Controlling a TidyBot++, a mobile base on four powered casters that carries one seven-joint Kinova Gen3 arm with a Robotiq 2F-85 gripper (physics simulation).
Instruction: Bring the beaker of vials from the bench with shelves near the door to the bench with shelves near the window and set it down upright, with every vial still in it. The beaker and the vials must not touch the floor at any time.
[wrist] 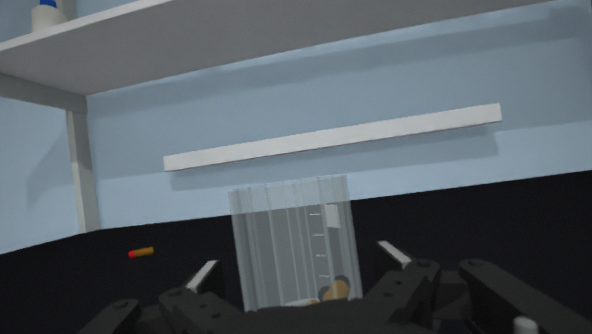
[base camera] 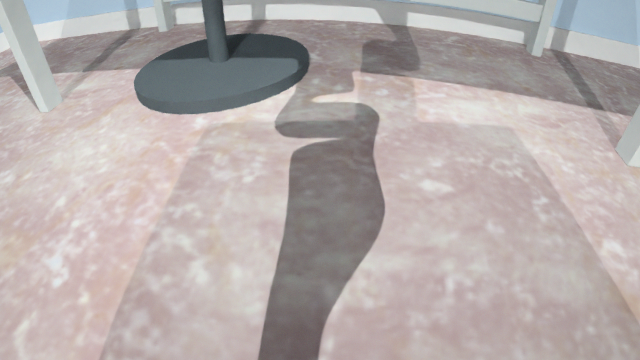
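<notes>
The clear beaker [wrist: 295,245] stands between the fingers in the wrist view, its rim in line with the bench's back edge, so it looks upright. Brown vials [wrist: 336,290] lie low inside it; their number is unclear. My gripper [wrist: 299,268] is open, with a gap between each fingertip and the beaker's sides. The gripper body hides the beaker's bottom. A small orange-brown vial with a red cap [wrist: 142,252] lies on its side on the black bench top [wrist: 480,220], left of the beaker and outside it. Which bench this is cannot be told.
A shelf [wrist: 250,45] hangs above the bench, held by a post [wrist: 82,170] at the left, and bears a white bottle with a blue cap [wrist: 47,19]. A white bar [wrist: 330,136] runs along the wall. Low down stand a round dark base [base camera: 220,82] and a pale leg [base camera: 32,60].
</notes>
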